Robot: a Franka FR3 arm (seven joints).
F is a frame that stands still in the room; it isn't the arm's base.
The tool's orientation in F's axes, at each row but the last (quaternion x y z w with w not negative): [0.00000, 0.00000, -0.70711, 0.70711]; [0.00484, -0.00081, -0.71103, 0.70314]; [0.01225, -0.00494, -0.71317, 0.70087]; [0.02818, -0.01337, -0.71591, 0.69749]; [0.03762, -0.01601, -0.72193, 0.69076]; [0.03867, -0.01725, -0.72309, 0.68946]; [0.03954, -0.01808, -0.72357, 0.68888]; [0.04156, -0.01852, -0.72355, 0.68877]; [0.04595, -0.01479, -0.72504, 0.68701]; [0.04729, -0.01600, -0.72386, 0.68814]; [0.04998, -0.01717, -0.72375, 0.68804]
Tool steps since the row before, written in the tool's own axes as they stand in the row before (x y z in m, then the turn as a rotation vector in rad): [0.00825, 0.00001, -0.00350, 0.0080, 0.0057, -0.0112]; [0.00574, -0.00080, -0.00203, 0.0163, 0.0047, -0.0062]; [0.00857, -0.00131, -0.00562, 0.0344, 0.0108, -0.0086]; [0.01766, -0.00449, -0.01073, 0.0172, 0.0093, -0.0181]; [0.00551, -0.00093, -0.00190, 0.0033, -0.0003, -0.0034]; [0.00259, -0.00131, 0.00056, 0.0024, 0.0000, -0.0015]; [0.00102, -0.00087, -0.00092, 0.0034, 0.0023, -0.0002]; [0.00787, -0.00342, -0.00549, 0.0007, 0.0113, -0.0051]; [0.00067, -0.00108, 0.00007, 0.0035, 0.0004, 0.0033]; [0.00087, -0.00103, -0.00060, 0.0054, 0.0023, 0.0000]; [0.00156, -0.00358, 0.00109, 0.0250, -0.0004, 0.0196]
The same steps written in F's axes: [0.00001, -0.00825, -0.00350, 0.0057, -0.0080, -0.0112]; [-0.00085, -0.00572, -0.00207, 0.0046, -0.0163, -0.0063]; [-0.00132, -0.00849, -0.00574, 0.0104, -0.0345, -0.0087]; [-0.00430, -0.01731, -0.01135, 0.0099, -0.0171, -0.0179]; [-0.00102, -0.00541, -0.00214, -0.0002, -0.0032, -0.0035]; [-0.00147, -0.00254, 0.00037, 0.0000, -0.0024, -0.0016]; [-0.00084, -0.00095, -0.00102, 0.0021, -0.0035, -0.0001]; [-0.00331, -0.00752, -0.00603, 0.0116, -0.0011, -0.0042]; [-0.00112, -0.00061, -0.00005, -0.0001, -0.0037, 0.0032]; [-0.00101, -0.00079, -0.00073, 0.0020, -0.0055, 0.0000]; [-0.00374, -0.00142, 0.00067, -0.0035, -0.0258, 0.0182]
